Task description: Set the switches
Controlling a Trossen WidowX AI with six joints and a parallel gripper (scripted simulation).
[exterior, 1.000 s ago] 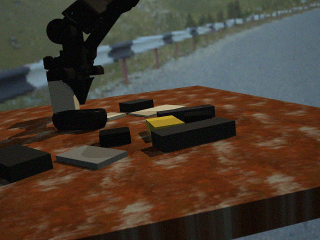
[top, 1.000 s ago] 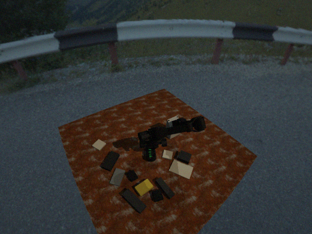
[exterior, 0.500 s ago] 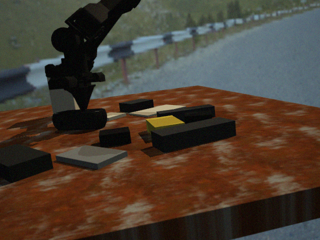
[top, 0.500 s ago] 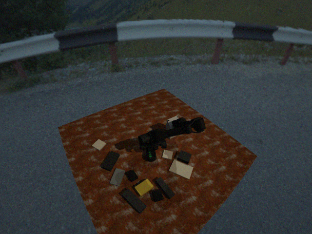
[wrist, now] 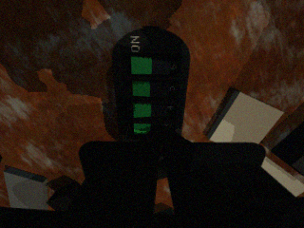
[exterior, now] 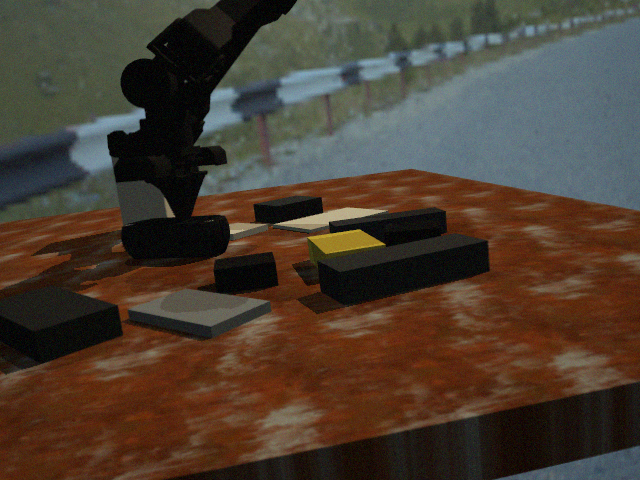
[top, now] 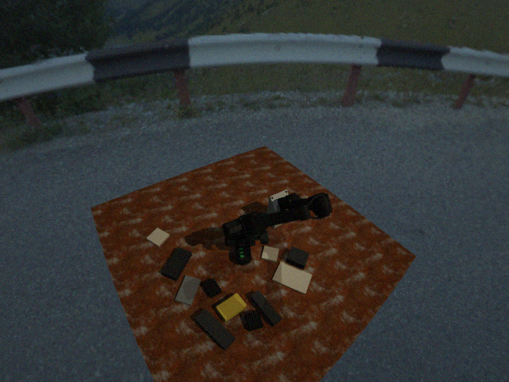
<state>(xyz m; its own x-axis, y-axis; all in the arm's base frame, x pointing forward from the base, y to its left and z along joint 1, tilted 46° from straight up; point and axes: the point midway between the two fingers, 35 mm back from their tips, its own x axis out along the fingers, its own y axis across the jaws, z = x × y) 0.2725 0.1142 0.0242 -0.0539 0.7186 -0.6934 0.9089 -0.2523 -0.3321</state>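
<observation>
Now: gripper tip 100 mm past the cream tile, 60 mm to the right of it and 30 mm above it. Also, from my gripper tip: cream plate: 210 mm to the left, 120 mm behind, 40 mm below; grey plate: 300 mm ahead, 50 mm to the left, 30 mm below; yellow block: 200 mm to the left, 180 mm ahead, 30 mm below.
</observation>
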